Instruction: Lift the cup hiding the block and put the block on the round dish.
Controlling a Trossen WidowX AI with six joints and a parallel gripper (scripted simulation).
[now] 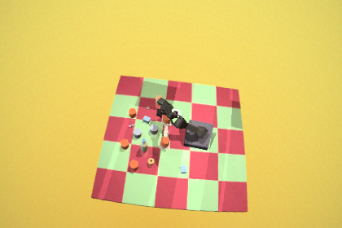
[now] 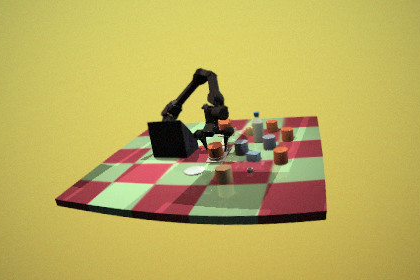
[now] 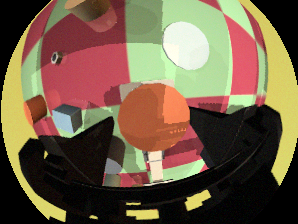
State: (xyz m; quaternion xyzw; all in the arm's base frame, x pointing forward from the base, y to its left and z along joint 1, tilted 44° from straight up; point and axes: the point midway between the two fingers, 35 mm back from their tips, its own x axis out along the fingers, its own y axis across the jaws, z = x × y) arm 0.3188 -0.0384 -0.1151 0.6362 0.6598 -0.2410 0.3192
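The orange cup is 2 cm to the right of my gripper tip and 1 cm below it. From my gripper tip the other things lie so: bottle 14 cm ahead, 31 cm to the left, 5 cm above; white round dish 8 cm behind, 11 cm to the right, 6 cm below; balance 2 cm behind, 14 cm to the left, 3 cm below.
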